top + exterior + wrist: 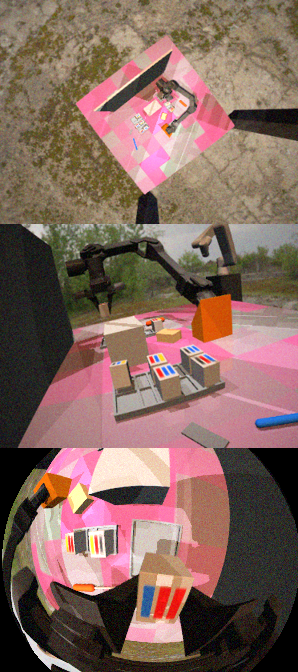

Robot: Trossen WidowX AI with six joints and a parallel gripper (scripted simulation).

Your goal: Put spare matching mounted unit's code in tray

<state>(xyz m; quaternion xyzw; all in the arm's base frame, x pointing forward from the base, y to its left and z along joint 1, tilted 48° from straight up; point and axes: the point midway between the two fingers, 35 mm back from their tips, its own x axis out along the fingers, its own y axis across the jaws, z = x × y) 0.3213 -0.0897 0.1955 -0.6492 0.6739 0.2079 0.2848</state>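
My gripper tip is 1 cm past the shallow grey tray and 11 cm above it. The rest, counted from my gripper tip: tall grey wall panel: 20 cm ahead, 17 cm to the left, 11 cm above; tan block: 19 cm behind, 14 cm to the left, 10 cm below; mounted unit: 4 cm behind, 19 cm to the left, 7 cm below.
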